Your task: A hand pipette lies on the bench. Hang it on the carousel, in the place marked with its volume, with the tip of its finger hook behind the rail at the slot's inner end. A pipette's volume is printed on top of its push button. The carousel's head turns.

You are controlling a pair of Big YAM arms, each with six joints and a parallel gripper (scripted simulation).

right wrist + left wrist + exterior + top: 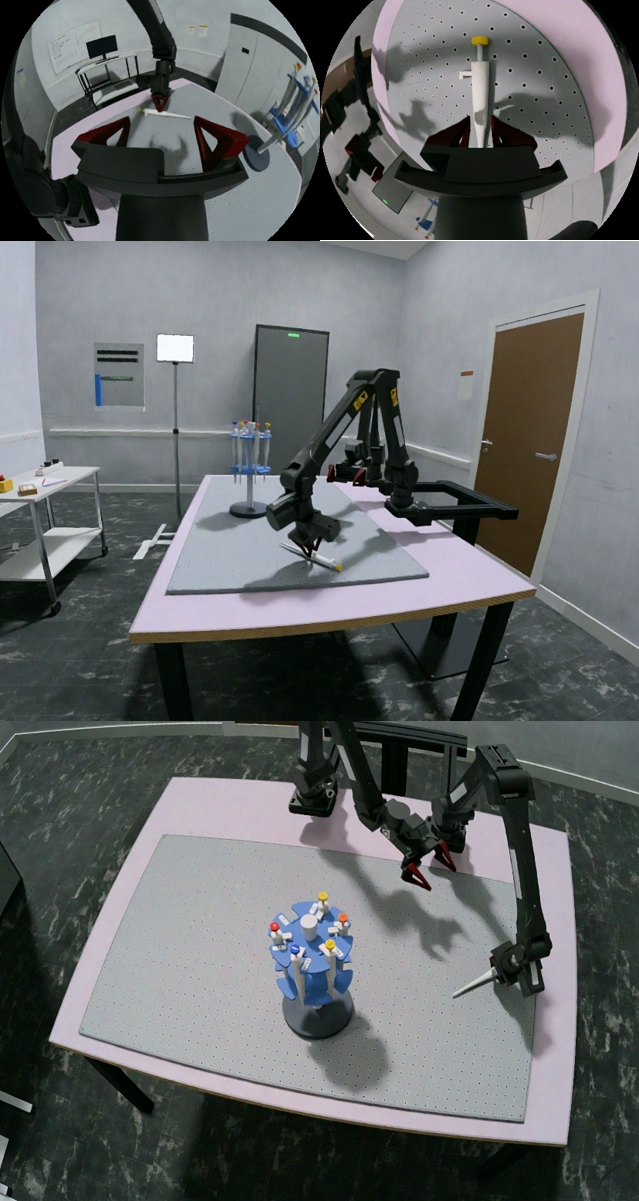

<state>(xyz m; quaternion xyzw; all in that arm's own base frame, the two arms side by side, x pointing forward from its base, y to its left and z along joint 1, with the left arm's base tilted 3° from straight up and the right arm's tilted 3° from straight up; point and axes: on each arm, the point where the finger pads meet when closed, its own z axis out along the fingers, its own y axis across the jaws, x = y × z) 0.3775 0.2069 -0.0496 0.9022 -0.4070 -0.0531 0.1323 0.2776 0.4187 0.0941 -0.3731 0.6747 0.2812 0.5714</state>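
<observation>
The red-button pipette lies 460 mm to the right of my left hand, 250 mm ahead of it and 230 mm above it. Round my left hand: orange-button pipette (370 mm to the right, 230 mm above, 210 mm ahead).
</observation>
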